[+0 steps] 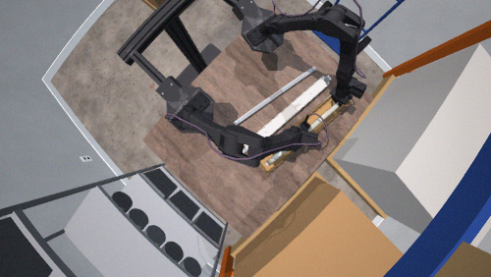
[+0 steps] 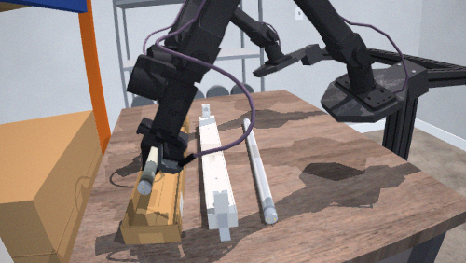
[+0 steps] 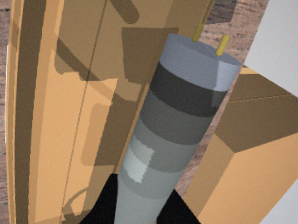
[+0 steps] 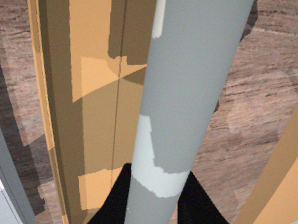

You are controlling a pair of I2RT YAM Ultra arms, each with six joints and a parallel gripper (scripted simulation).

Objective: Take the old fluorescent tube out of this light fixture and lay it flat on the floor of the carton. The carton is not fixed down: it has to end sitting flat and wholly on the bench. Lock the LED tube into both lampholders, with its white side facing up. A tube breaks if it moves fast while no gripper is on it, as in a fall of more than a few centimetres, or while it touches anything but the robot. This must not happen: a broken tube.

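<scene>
Right now the carton is 120 mm to the left of my right hand, 90 mm below it and 20 mm ahead of it. The rest, counted from my right hand: old fluorescent tube (120 mm to the left, 20 mm ahead); LED tube (230 mm behind, 170 mm to the left, 100 mm below); grey light fixture (130 mm to the left, 110 mm behind, 60 mm below).
</scene>
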